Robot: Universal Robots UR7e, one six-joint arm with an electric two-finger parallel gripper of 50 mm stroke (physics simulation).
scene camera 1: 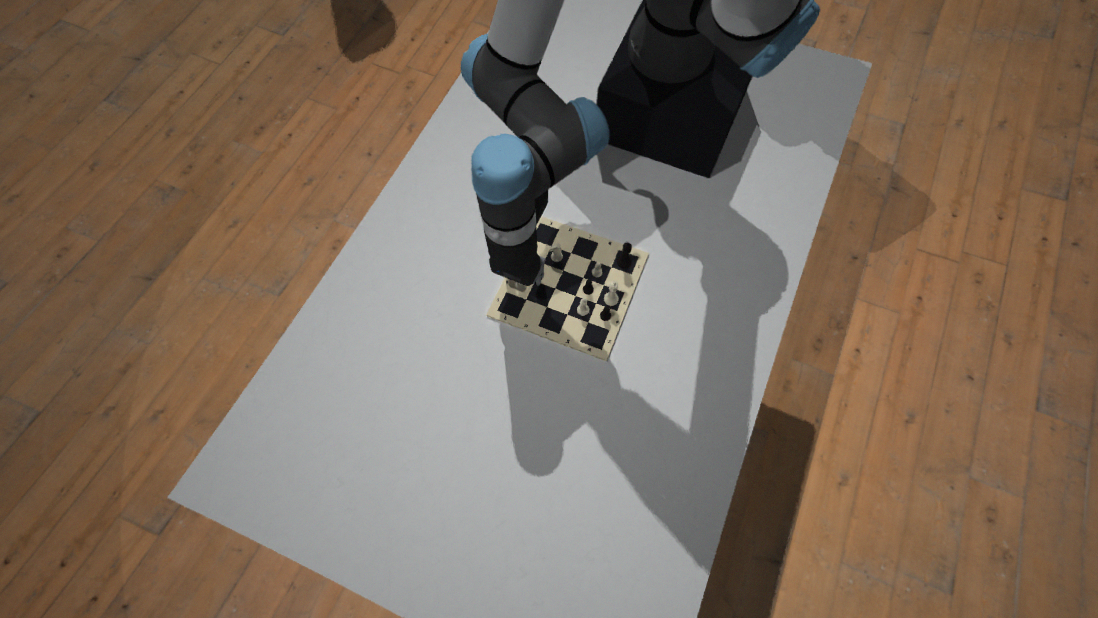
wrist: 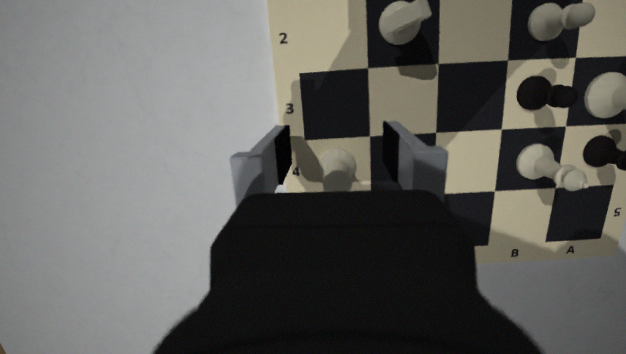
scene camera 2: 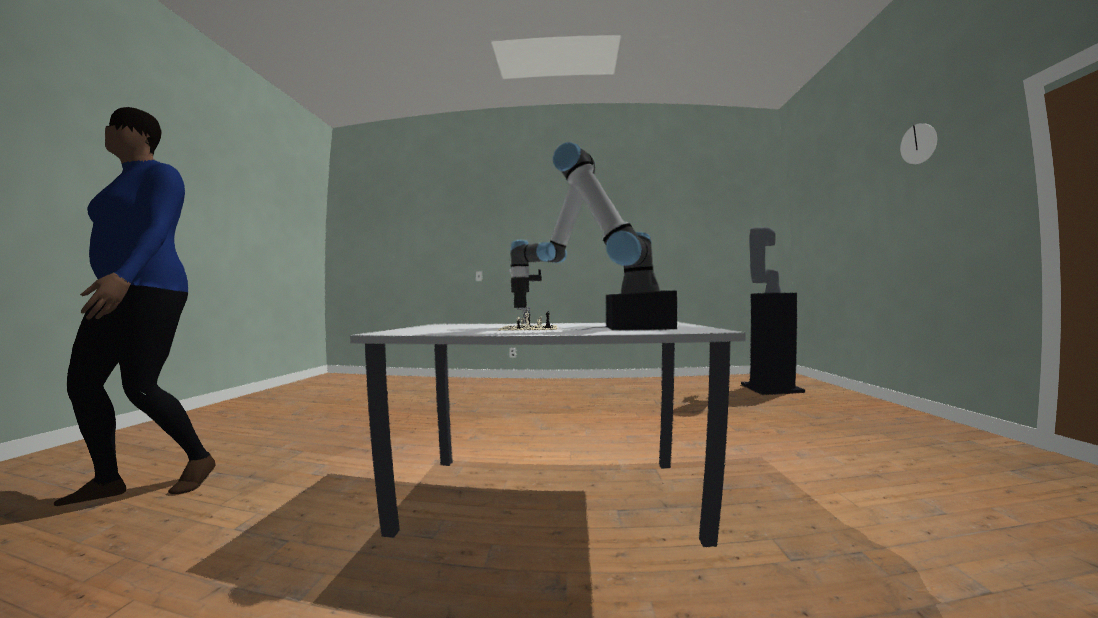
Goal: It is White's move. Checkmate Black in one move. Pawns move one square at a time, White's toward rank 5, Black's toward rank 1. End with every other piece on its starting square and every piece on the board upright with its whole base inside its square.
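Frame: origin at the arm's base, x ahead, y left, z up, level; centimetres.
Where they show: gripper, fingertip midpoint: (scene camera 1: 524, 274) (wrist: 336, 143); arm's base, link origin: (scene camera 1: 670, 48) (scene camera 2: 640, 292).
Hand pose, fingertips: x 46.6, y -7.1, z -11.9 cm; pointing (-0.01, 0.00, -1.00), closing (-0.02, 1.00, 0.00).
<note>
Things, the pixels of their centre, and the offset from my fingertips. Level surfaces: height alone.
- white piece, body centre: (wrist: 336, 173) dx +1.6, dy +0.0, dz +0.4 cm
- white knight-like piece, body centre: (wrist: 405, 18) (scene camera 1: 556, 251) dx -6.1, dy +3.3, dz +0.7 cm
- white pawn, body centre: (wrist: 565, 18) (scene camera 1: 597, 268) dx -6.2, dy +11.2, dz +0.3 cm
- white king, body centre: (scene camera 1: 612, 291) dx -2.4, dy +15.4, dz +1.9 cm
- white bishop-like piece, body centre: (wrist: 557, 172) (scene camera 1: 583, 304) dx +1.5, dy +11.8, dz +0.9 cm
- black king, body centre: (scene camera 1: 626, 252) (scene camera 2: 547, 319) dx -10.2, dy +14.7, dz +1.9 cm
- pale table, surface height: dz -1.9 cm
The chessboard (scene camera 1: 492, 316) (wrist: 286, 55) lies on the table. My gripper (scene camera 1: 526, 282) (scene camera 2: 520, 305) (wrist: 336, 143) is open and empty above E4; a white piece (wrist: 338, 164) there shows between its fingers from above, partly hidden by the gripper body. A white knight-like piece (scene camera 1: 557, 254) (wrist: 399, 22) stands on D2, a white pawn (scene camera 1: 597, 270) (wrist: 546, 22) on B2, a black pawn (scene camera 1: 588, 287) (wrist: 534, 93) on B3. The white king (scene camera 1: 612, 295) (wrist: 606, 95) stands on A3, a white bishop-like piece (scene camera 1: 583, 307) (wrist: 536, 161) on B4, a black pawn (scene camera 1: 606, 313) (wrist: 600, 151) on A4, the black king (scene camera 1: 626, 251) (scene camera 2: 547, 318) on A1.
The board lies on a pale table (scene camera 1: 345, 429) (scene camera 2: 430, 331). The arm's black base block (scene camera 1: 668, 126) (scene camera 2: 641, 310) stands behind the board. A person (scene camera 2: 138, 230) stands at the left of the room, and a black pedestal (scene camera 2: 772, 341) stands beyond the table.
</note>
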